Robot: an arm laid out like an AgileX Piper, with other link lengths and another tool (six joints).
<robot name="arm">
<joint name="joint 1" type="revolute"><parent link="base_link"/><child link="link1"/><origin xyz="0 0 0.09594" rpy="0 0 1.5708"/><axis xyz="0 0 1"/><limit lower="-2.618" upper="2.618"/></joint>
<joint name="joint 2" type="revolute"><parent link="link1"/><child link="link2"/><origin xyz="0 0 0" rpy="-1.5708 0 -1.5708"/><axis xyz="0 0 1"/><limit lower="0" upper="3.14"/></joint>
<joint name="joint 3" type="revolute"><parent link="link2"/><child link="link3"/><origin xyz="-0.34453 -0.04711 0" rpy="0 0 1.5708"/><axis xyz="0 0 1"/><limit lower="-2.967" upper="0"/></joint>
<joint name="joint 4" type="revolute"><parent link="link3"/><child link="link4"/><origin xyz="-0.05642 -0.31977 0" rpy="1.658 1.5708 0"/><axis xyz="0 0 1"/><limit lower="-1.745" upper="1.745"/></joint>
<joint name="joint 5" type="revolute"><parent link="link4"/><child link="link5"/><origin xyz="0 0 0" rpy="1.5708 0 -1.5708"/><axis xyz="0 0 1"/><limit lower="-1.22" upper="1.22"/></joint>
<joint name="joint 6" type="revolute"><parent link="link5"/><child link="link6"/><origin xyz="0 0.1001 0" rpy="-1.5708 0 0"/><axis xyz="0 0 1"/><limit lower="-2.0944" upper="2.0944"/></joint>
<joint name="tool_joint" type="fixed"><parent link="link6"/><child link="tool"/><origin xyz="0.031 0.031 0.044" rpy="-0.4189 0 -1.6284"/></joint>
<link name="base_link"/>
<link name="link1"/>
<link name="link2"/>
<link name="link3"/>
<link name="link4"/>
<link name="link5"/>
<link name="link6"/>
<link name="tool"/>
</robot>
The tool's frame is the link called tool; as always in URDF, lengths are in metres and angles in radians.
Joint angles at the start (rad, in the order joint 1, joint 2, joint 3, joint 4, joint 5, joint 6):
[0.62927 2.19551 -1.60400 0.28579 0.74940 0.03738]
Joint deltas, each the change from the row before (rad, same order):
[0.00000 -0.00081 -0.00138 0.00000 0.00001 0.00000]
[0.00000 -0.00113 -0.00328 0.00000 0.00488 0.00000]
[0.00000 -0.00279 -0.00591 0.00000 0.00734 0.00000]
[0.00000 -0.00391 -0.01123 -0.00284 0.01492 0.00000]
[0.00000 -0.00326 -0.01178 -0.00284 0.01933 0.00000]
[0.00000 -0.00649 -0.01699 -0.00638 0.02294 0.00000]
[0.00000 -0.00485 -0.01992 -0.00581 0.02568 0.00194]
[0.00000 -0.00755 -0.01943 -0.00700 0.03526 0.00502]
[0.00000 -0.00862 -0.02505 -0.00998 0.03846 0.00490]
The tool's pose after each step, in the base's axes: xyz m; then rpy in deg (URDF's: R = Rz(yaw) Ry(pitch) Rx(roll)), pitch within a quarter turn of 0, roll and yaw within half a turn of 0. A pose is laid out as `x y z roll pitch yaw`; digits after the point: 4 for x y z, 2 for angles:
0.4965 0.3499 0.0845 138.44 -13.96 119.15
0.4966 0.3502 0.0861 138.46 -14.00 119.21
0.4970 0.3508 0.0895 138.37 -14.06 119.34
0.4977 0.3517 0.0950 138.32 -14.03 119.64
0.4979 0.3523 0.1001 138.52 -14.01 119.93
0.4988 0.3532 0.1088 138.42 -13.84 120.44
0.4998 0.3543 0.1176 138.43 -13.73 120.83
0.4994 0.3543 0.1271 138.90 -13.62 121.10
0.4996 0.3544 0.1393 139.14 -13.35 121.50

